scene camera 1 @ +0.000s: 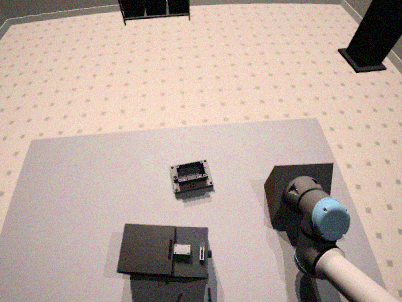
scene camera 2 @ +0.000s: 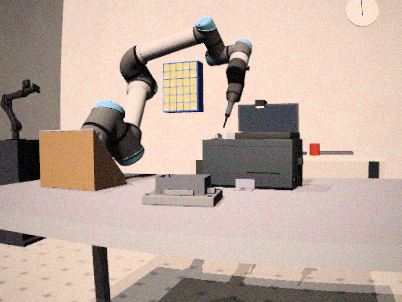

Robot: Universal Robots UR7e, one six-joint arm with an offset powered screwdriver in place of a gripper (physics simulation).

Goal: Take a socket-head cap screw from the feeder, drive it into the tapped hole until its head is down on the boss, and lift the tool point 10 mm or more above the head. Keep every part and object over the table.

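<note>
The screw feeder [scene camera 1: 147, 250] [scene camera 2: 250, 162] is a dark box with a raised lid panel in the scene camera 2 view. A small light block [scene camera 1: 182, 250] and a narrow slotted piece [scene camera 1: 202, 253] are on its top. My screwdriver [scene camera 2: 224, 125] points down, slightly tilted, with its tip above the left part of the feeder's top; it does not show in the scene camera 1 view. Whether a screw is on the tip is too small to tell. The grey housing [scene camera 1: 193, 187] [scene camera 2: 182, 199] with corner bosses lies on the table apart from the feeder; its tapped hole cannot be made out.
The table [scene camera 1: 90, 175] [scene camera 2: 310, 220] carries everything. My arm's base sits on a wedge-shaped mount [scene camera 1: 270, 200] [scene camera 2: 67, 160] at the right in the scene camera 1 view. A small white block [scene camera 2: 245, 184] shows near the feeder's front. A yellow-and-blue panel [scene camera 2: 181, 87] is in the background.
</note>
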